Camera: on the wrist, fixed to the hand. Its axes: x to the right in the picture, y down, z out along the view.
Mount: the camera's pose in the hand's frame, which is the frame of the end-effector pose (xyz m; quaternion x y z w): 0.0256 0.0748 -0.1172 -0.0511 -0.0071 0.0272 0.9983
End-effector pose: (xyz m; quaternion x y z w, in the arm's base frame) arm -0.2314 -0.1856 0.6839 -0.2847 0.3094 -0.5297 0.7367
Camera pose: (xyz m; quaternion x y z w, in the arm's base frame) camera -0.2686 -0.2001 0.5483 -0.3172 0.3384 -0.4909 0.7375
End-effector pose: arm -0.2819 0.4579 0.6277 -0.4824 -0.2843 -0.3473 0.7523
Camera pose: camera -0.1962 0.3653 0.5640 -0.5302 -0.2583 -0.3373 0.7338
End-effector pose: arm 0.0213 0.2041 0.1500 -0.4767 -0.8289 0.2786 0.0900
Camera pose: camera 0.1117 0.2989 0.2032 -0.5010 -0.8294 0.2416 0.0520
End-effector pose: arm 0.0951 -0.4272 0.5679 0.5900 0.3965 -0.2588 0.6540
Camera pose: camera 0.1445 -0.2967 0.5904 0.5645 0.3884 -0.2245 0.6929
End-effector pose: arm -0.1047 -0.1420 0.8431 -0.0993 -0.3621 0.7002 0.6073
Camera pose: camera -0.1013 -0.0731 0.7197 -0.1350 -0.3989 0.6977 0.5796
